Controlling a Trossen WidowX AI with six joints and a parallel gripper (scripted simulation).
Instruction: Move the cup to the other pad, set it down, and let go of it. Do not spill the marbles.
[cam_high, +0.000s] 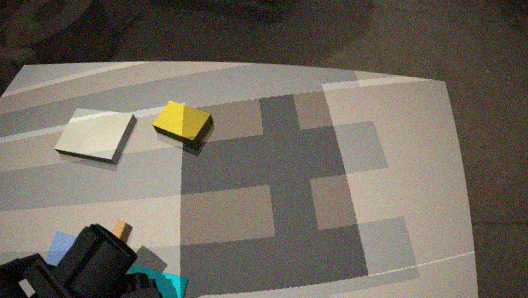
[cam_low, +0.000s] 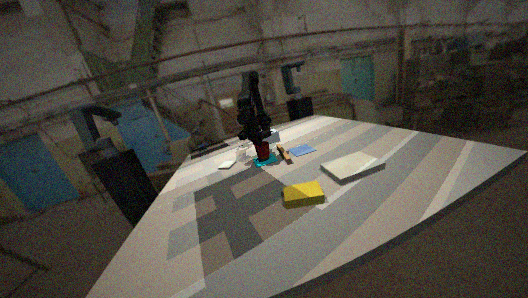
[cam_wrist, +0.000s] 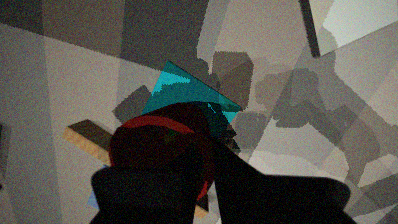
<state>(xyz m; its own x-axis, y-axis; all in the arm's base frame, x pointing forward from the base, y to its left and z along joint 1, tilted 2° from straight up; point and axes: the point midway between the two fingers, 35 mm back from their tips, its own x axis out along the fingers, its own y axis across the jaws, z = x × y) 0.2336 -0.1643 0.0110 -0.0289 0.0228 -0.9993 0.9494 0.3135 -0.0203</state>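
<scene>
Now: gripper tip 3 cm short of the cyan pad, 1 cm to the right of it and 6 cm above it. Also, from my gripper tip: wooden bar: 6 cm ahead, 11 cm to the left, 5 cm below; cup: 3 cm ahead, 1 cm to the left; blue pad: 9 cm ahead, 20 cm to the left, 6 cm below.
</scene>
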